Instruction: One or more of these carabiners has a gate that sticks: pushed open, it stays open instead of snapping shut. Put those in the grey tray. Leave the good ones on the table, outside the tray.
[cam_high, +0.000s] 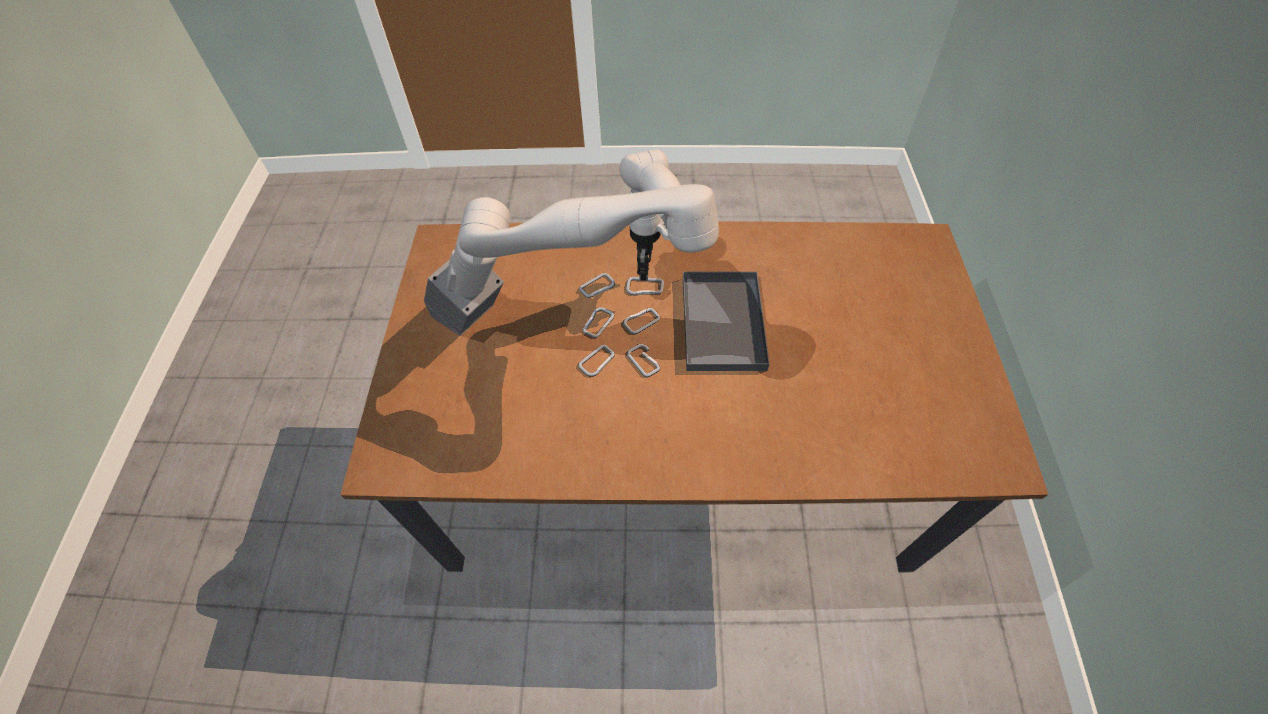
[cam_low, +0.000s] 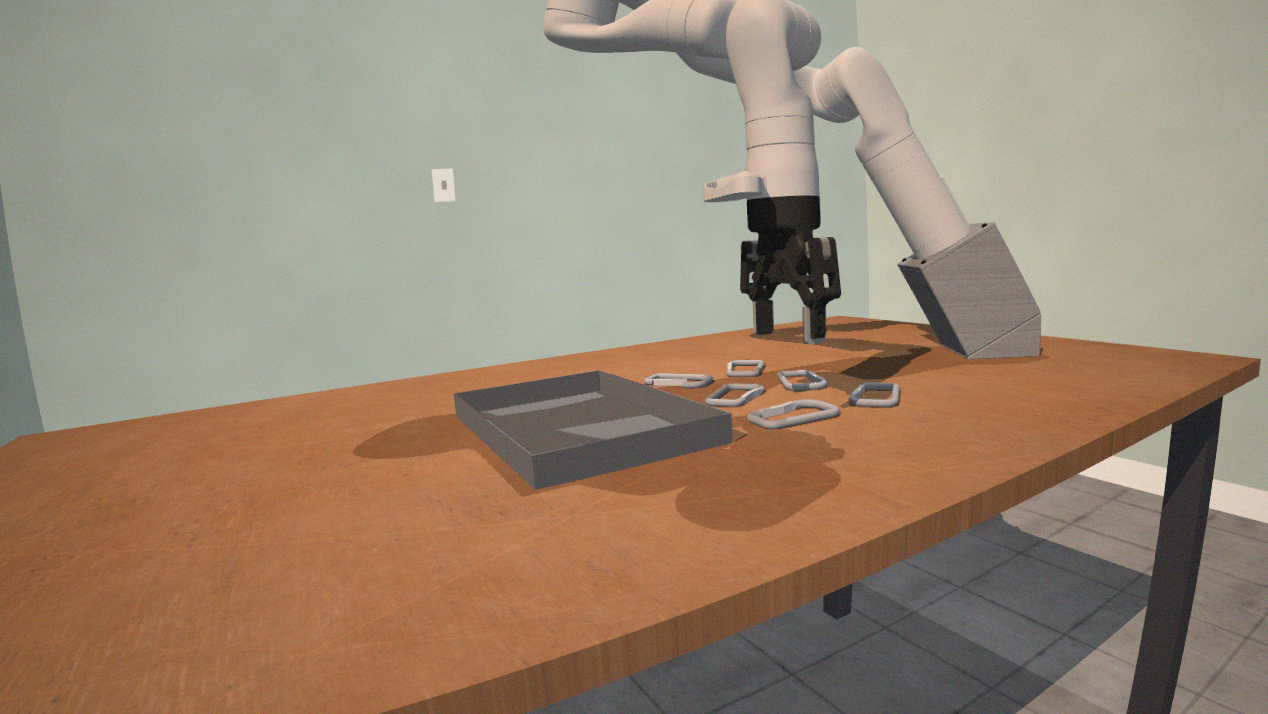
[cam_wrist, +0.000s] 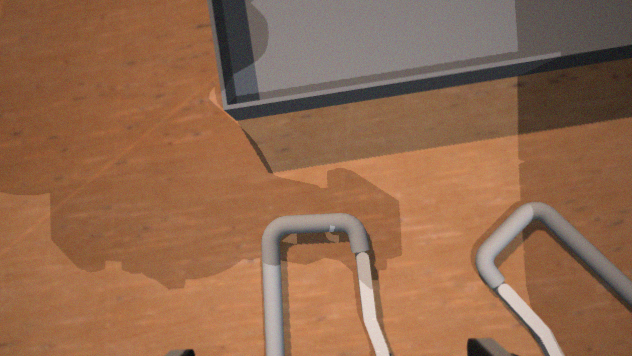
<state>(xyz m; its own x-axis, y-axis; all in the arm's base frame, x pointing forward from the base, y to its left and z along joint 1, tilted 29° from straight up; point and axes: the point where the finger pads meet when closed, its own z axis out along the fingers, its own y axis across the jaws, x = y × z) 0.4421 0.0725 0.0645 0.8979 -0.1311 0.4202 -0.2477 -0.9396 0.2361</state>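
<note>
My gripper is now 90 mm above the carabiner gate and 20 mm to the left of it. Round my hand: grey tray (180 mm ahead, 150 mm to the right, 80 mm below).
</note>
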